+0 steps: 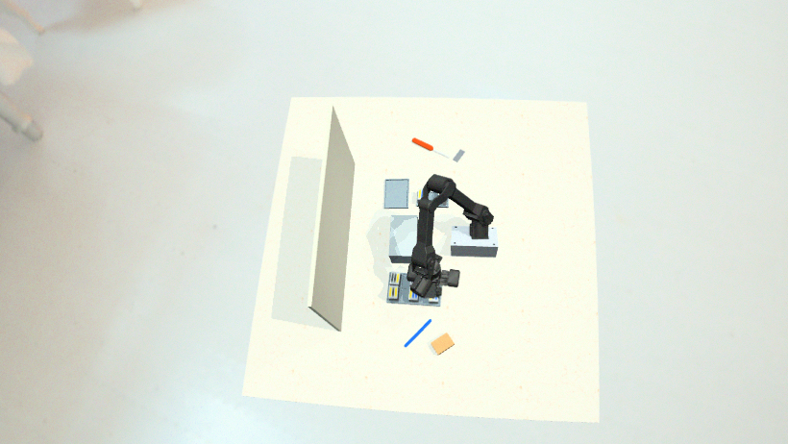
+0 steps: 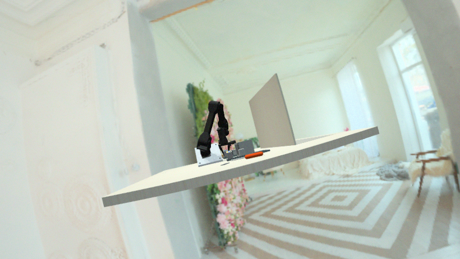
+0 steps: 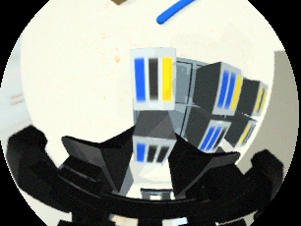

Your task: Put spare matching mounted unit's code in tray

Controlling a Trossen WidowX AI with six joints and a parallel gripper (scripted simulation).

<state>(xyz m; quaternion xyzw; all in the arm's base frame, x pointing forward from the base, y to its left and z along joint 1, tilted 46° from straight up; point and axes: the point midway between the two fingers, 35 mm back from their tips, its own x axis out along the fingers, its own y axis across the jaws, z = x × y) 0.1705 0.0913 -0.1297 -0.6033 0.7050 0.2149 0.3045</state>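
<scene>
Now: gripper tip 370 mm to the left of the tray, 150 mm short of it and 20 mm above it. The rest, counted from my gripper tip: orange block (230 mm to the left, 20 mm behind, 10 mm below); mounted unit (150 mm to the right, 110 mm ahead, 30 mm above); blue pen (190 mm to the left, 70 mm ahead, 20 mm below).
</scene>
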